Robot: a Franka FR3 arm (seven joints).
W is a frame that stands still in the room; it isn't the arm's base.
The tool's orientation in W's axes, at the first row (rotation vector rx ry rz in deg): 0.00 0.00 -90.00
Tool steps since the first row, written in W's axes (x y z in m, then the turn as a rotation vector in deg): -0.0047 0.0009 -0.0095 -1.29 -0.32 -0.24; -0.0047 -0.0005 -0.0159 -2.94 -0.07 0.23; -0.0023 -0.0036 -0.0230 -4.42 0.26 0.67; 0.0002 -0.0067 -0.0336 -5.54 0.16 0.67; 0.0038 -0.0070 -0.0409 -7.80 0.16 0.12; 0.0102 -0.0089 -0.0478 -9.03 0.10 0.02; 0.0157 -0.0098 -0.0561 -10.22 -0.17 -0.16; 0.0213 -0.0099 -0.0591 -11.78 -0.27 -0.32; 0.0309 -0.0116 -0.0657 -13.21 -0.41 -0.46; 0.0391 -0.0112 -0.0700 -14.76 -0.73 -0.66; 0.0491 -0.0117 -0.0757 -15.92 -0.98 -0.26
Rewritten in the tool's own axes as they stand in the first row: -0.0009 -0.0047 -0.0095 0.32 -1.29 -0.24; 0.0005 -0.0047 -0.0159 0.07 -2.94 0.23; 0.0036 -0.0023 -0.0230 -0.26 -4.42 0.67; 0.0067 0.0002 -0.0336 -0.16 -5.54 0.67; 0.0070 0.0038 -0.0409 -0.16 -7.80 0.12; 0.0089 0.0102 -0.0478 -0.10 -9.03 0.02; 0.0098 0.0157 -0.0561 0.17 -10.22 -0.16; 0.0099 0.0213 -0.0591 0.27 -11.78 -0.32; 0.0116 0.0309 -0.0657 0.41 -13.21 -0.46; 0.0112 0.0391 -0.0700 0.73 -14.76 -0.66; 0.0117 0.0491 -0.0757 0.98 -15.92 -0.26
